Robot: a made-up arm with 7 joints.
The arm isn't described. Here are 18 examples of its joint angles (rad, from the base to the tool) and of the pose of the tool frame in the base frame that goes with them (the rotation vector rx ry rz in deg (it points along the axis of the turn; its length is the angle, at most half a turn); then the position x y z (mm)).
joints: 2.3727 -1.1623 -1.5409 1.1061 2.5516 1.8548 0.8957
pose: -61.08 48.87 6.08 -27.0 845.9 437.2
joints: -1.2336 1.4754 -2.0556 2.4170 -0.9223 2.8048 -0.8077
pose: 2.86 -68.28 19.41 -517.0 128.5 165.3
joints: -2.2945 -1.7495 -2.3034 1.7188 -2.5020 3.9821 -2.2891
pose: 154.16 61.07 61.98 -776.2 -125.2 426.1
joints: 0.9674 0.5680 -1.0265 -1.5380 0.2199 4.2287 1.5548
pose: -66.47 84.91 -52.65 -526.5 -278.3 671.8
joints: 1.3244 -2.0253 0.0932 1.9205 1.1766 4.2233 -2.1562
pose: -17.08 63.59 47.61 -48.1 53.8 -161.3
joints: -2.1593 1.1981 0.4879 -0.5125 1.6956 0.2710 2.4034
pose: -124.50 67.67 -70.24 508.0 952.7 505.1
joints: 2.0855 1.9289 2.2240 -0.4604 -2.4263 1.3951 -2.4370
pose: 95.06 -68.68 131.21 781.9 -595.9 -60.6
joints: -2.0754 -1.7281 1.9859 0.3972 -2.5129 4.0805 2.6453
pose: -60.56 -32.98 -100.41 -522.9 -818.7 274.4
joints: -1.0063 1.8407 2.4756 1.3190 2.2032 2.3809 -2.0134
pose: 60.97 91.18 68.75 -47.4 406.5 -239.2
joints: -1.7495 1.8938 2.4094 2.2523 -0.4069 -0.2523 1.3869
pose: 10.94 -15.86 6.97 313.2 -26.5 -69.5
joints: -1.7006 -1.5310 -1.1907 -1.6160 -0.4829 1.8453 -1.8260
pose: -39.16 67.92 -33.59 319.6 -353.1 478.1
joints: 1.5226 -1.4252 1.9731 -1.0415 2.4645 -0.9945 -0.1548
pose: 65.94 -13.51 -22.17 613.3 721.4 420.2
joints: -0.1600 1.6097 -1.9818 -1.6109 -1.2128 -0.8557 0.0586
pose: 122.31 117.28 -44.01 -309.8 497.6 448.3
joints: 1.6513 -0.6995 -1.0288 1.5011 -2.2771 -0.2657 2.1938
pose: 14.00 -13.15 152.53 481.0 787.3 555.6
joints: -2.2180 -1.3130 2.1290 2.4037 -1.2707 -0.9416 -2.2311
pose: -53.89 -133.39 49.87 227.2 -298.6 538.9
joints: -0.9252 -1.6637 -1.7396 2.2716 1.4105 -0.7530 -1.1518
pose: -74.14 129.06 -17.41 -355.0 -327.9 243.5
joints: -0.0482 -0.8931 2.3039 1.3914 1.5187 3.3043 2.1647
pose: 44.66 137.13 57.82 174.1 210.8 868.7
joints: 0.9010 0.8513 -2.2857 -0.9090 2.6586 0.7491 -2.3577
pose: -42.16 40.56 78.13 -392.8 -276.2 1182.5
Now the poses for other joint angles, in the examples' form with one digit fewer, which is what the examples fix.
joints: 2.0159 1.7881 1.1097 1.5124 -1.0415 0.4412 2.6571
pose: -11.4 -7.4 13.7 -144 -853 399
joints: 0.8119 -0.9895 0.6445 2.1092 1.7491 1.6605 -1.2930
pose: -147.0 -54.1 18.8 93 334 98
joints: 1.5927 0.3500 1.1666 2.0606 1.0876 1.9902 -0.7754
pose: -33.0 -87.1 -39.0 -301 135 612
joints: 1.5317 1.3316 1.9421 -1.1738 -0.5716 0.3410 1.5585
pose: 25.9 -46.4 83.1 575 -593 676
